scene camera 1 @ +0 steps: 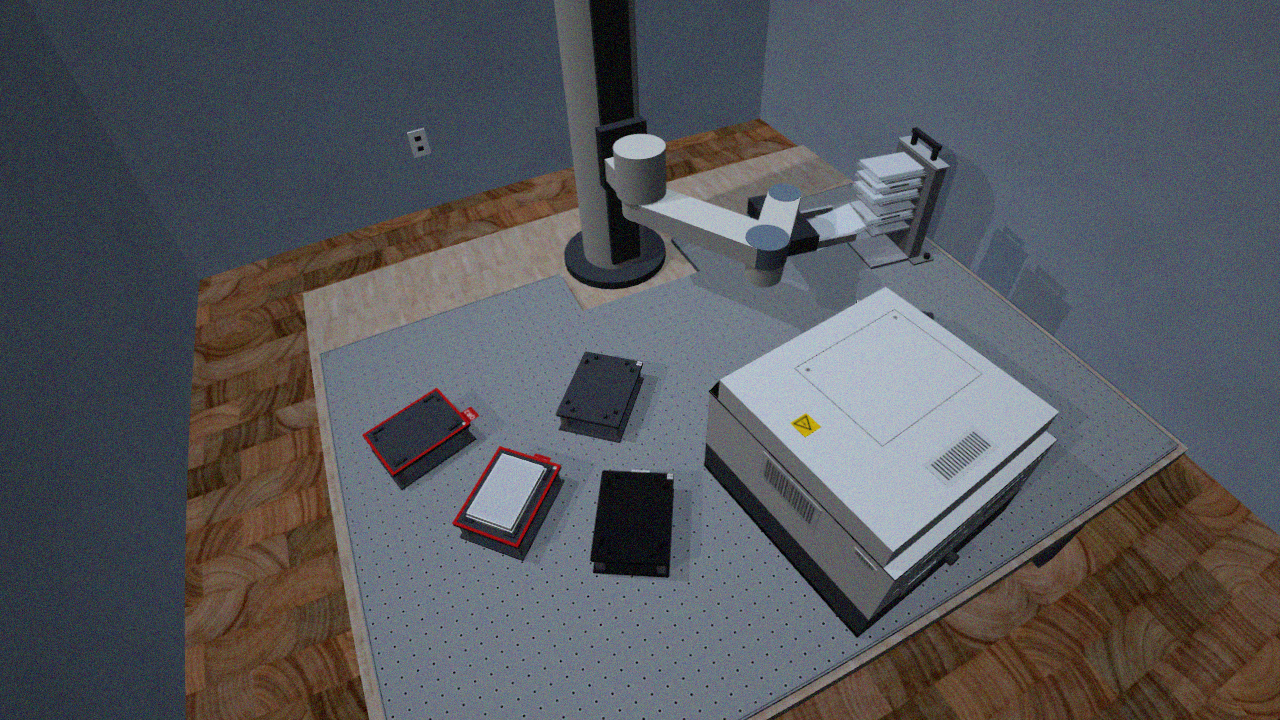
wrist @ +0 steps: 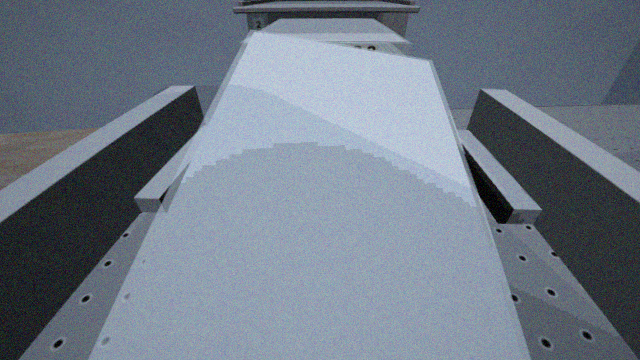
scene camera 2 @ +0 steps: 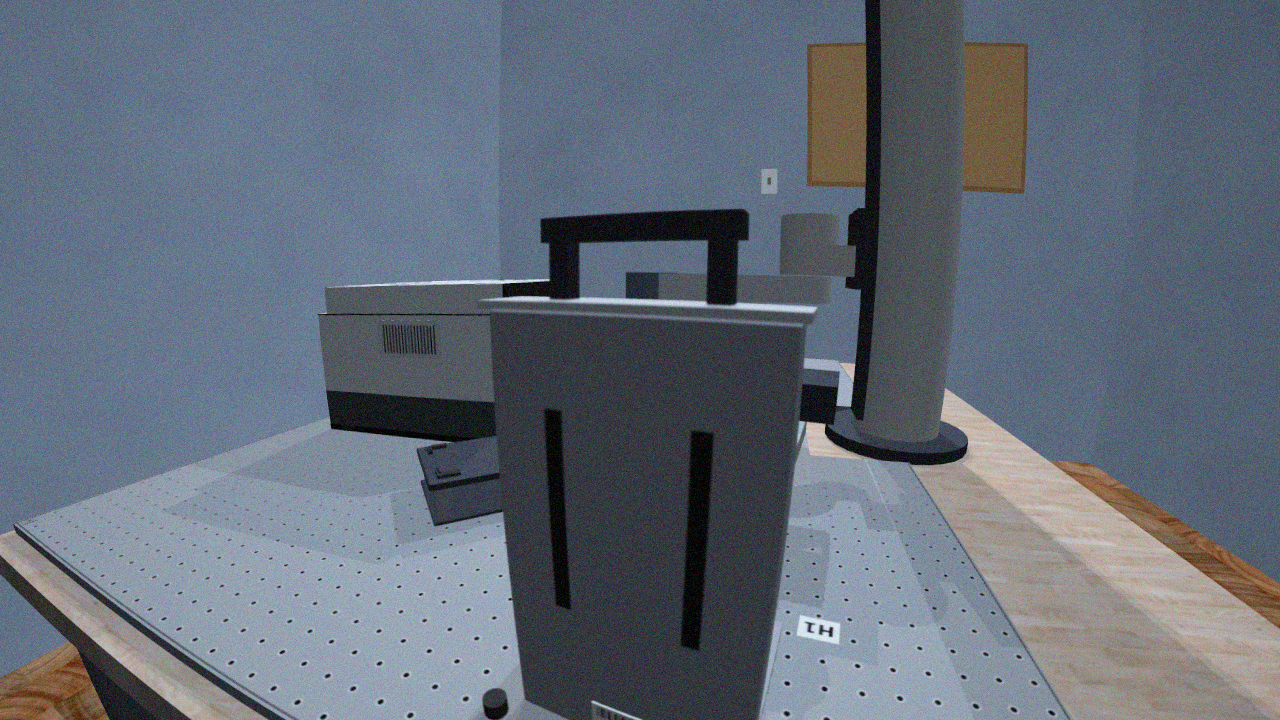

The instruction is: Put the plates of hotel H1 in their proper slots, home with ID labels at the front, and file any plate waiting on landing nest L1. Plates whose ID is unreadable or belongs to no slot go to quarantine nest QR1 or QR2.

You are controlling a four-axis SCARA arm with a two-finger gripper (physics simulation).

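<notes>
My gripper is shut on a white plate, in front of hotel H1. In the wrist view, the held plate's far edge slopes down to the right. Beyond it, another white plate sits under a hotel shelf, beside slot number 2; its label is mostly covered. Several white plates are stacked in the hotel slots. A white plate lies on a red-rimmed nest. In scene camera 2, the hotel's back hides the gripper and held plate.
Another red-rimmed nest, a dark nest and a black nest bear no visible plate. A large white instrument stands at the right. The arm's column stands at the back. Nest labels are unreadable.
</notes>
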